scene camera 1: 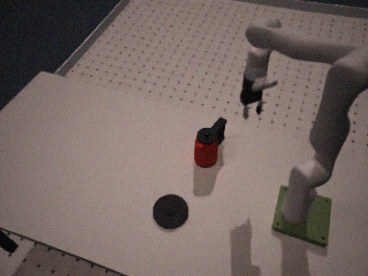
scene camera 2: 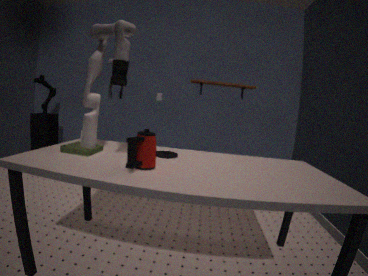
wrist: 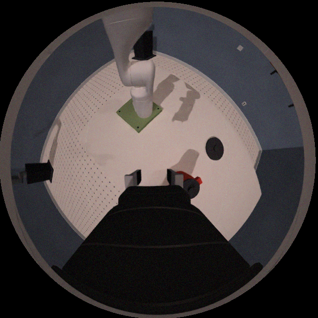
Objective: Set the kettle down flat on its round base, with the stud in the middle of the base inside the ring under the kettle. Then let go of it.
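A red kettle (scene camera 1: 205, 154) (scene camera 2: 146, 152) (wrist: 191, 189) with a black lid stands upright on the table, beside its base and apart from it. Its black handle (scene camera 1: 220, 132) (scene camera 2: 133, 152) points away from the base in scene camera 1. The round black base (scene camera 1: 161, 205) (scene camera 2: 167, 154) (wrist: 212, 142) lies flat on the table, with a small stud (scene camera 1: 171, 212) (wrist: 215, 148) in its middle. The ring under the kettle is hidden. My gripper (scene camera 1: 252, 114) (scene camera 2: 115, 96) (wrist: 153, 174) is open and empty, pointing down, high above the table and off to the handle side of the kettle.
The arm stands on a green plate (scene camera 1: 320, 220) (scene camera 2: 67, 149) (wrist: 139, 126) on the white table (scene camera 1: 100, 150) (scene camera 2: 240, 180). An orange-brown shelf (scene camera 2: 222, 84) hangs on the wall. A small black arm (scene camera 2: 50, 92) stands on a dark pedestal (scene camera 2: 44, 131) behind.
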